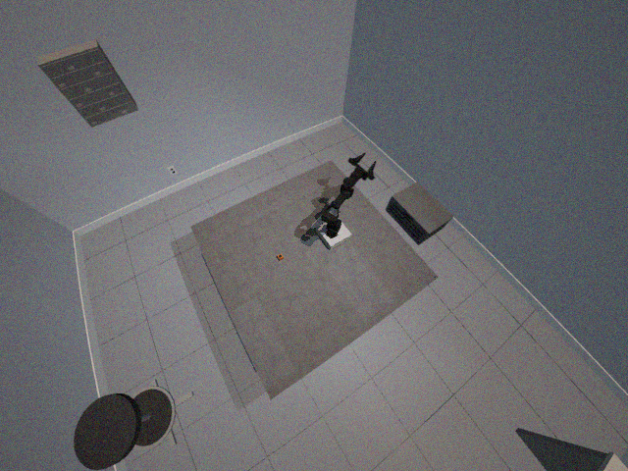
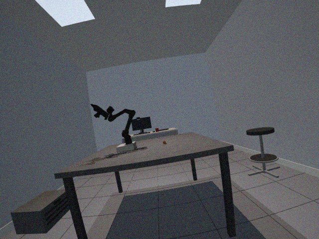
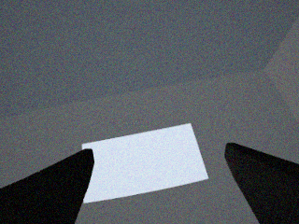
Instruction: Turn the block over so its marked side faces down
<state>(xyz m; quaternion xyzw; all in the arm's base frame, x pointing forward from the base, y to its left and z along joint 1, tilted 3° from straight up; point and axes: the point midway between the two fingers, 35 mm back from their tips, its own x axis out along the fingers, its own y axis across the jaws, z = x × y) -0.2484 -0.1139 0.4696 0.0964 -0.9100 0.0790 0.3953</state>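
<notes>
The orange block lies 69 cm ahead of my gripper tip, 51 cm below it and 11 cm to the left of it.
</notes>
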